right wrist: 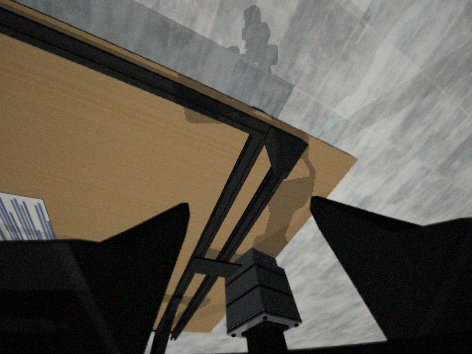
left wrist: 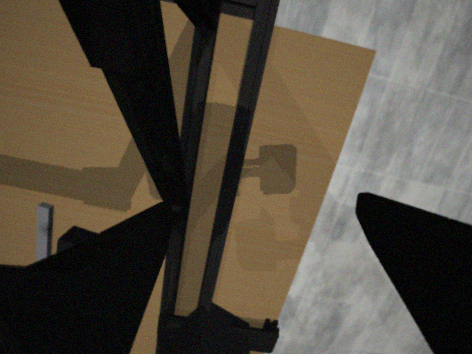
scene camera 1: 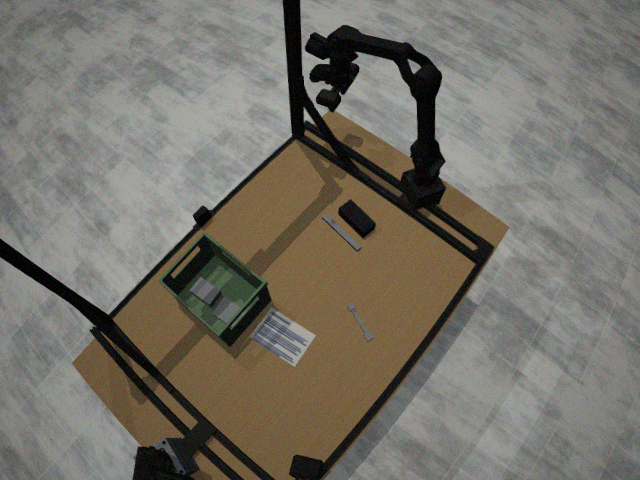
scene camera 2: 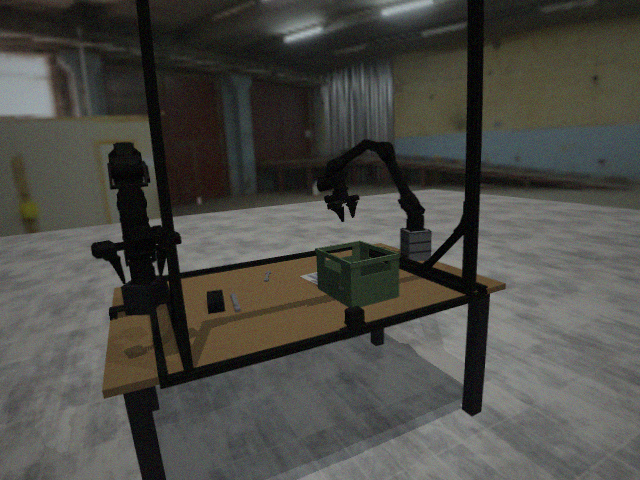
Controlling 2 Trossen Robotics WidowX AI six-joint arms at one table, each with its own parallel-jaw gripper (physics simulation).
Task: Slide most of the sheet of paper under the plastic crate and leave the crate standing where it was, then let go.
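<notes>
The sheet of paper (scene camera 1: 283,336) (scene camera 2: 309,277) (right wrist: 22,220), white with blue lines, lies flat close beside the crate's lower right side in scene camera 1; whether its near edge is under the crate I cannot tell. The green plastic crate (scene camera 1: 224,276) (scene camera 2: 374,287) stands upright with two grey blocks inside. My left gripper (scene camera 2: 142,277) (left wrist: 263,207) is open and empty, high over the table's end, away from paper and crate. My right gripper (scene camera 2: 347,219) (right wrist: 249,206) is open and empty, raised above table height; it does not show in scene camera 1.
A black box (scene camera 1: 356,218) (scene camera 2: 215,301) and a grey bar (scene camera 1: 341,233) (scene camera 2: 235,302) (left wrist: 44,232) lie near the left arm's base. A grey wrench-shaped piece (scene camera 1: 360,322) (scene camera 2: 267,276) lies apart from the paper. Black frame rails and upright posts border the table.
</notes>
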